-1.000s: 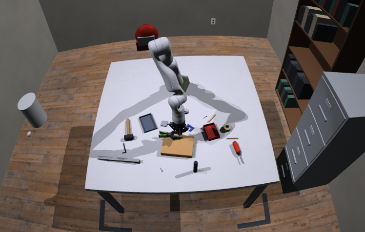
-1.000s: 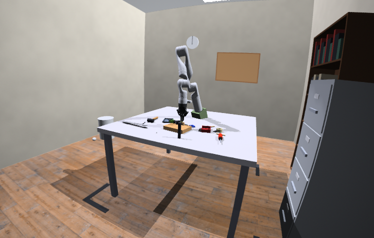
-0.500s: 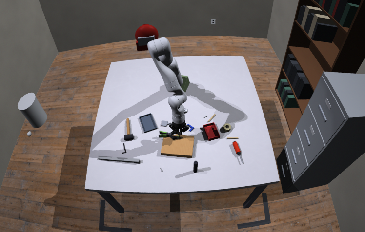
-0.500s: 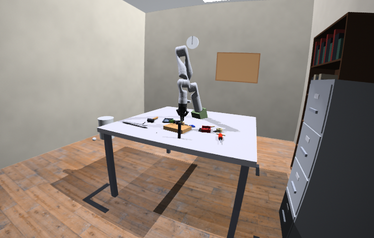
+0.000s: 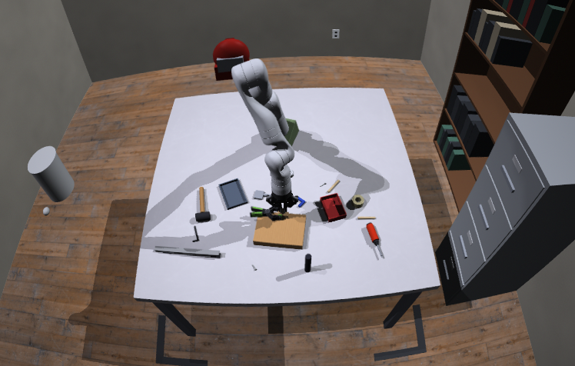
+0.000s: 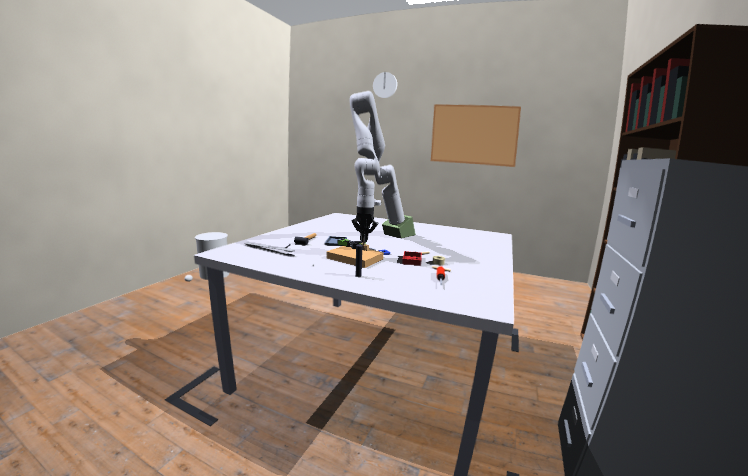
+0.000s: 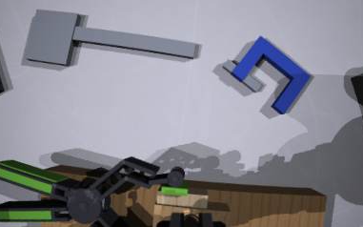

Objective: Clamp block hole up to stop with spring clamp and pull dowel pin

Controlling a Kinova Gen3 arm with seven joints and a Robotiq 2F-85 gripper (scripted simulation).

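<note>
Now: the round dowel pin 2 cm below my hand. Round my hand: grey t-shaped tool (13 cm behind, 8 cm below, 7 cm to the right); wooden bench board (6 cm below, 5 cm ahead, 2 cm to the right); wooden block (4 cm below).
</note>
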